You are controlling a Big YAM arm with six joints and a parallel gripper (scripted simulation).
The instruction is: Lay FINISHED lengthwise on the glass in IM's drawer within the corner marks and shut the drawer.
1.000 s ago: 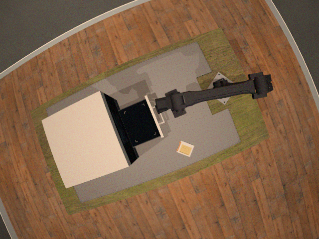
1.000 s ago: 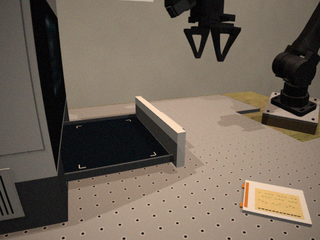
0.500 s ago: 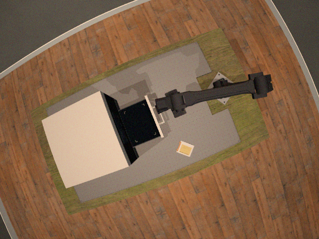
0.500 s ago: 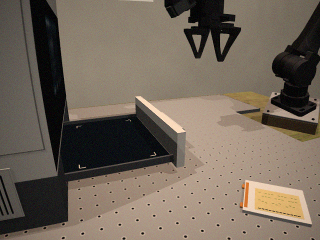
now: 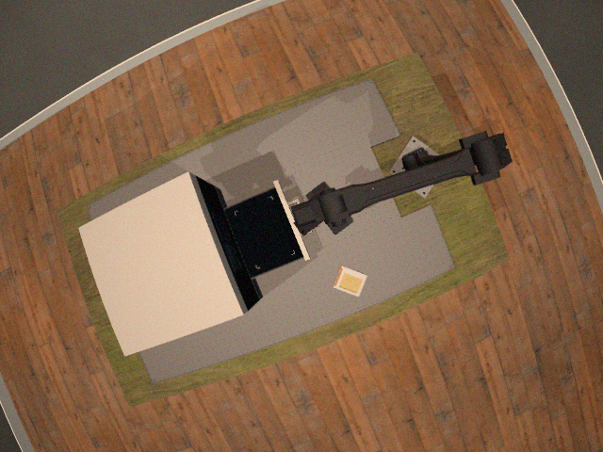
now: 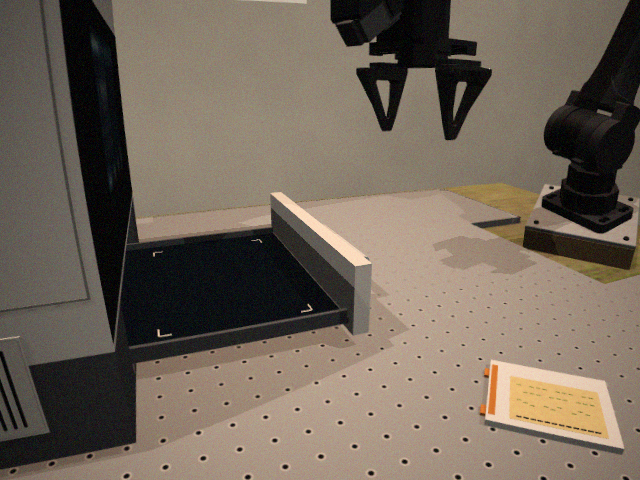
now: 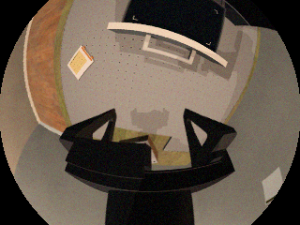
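Now: the cassette 24 cm to the left of my hand, 18 cm below it and 3 cm ahead of it. Also, from my hand: imager drawer (23 cm ahead, 15 cm below, 3 cm to the right).
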